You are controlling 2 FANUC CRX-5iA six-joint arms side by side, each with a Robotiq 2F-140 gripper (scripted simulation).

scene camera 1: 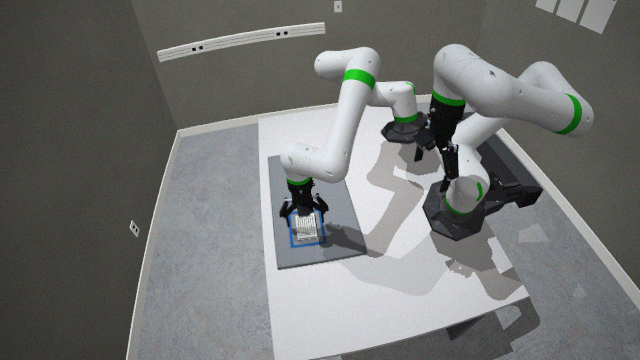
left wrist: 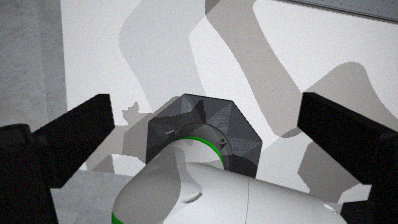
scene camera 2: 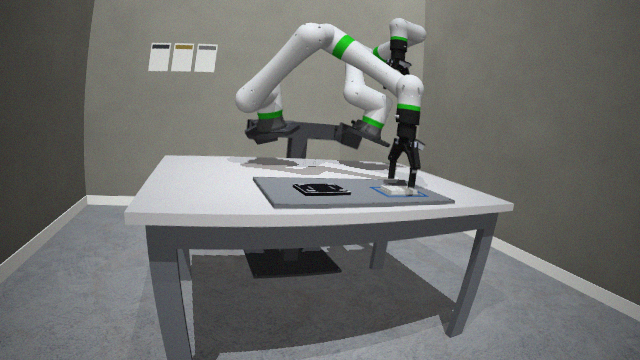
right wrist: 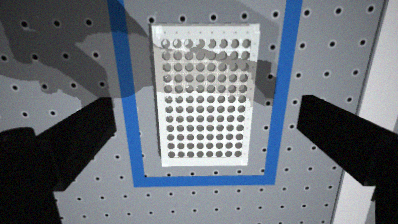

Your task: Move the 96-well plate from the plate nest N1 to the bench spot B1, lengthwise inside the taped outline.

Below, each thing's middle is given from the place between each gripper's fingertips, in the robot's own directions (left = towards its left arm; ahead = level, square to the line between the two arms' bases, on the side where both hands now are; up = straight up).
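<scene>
My right hand: 40 mm above the white 96-well plate (right wrist: 192, 62).
White 96-well plate: 20 cm to the right of my left hand (scene camera 1: 430, 174), 40 cm ahead of it, 43 cm below it.
</scene>
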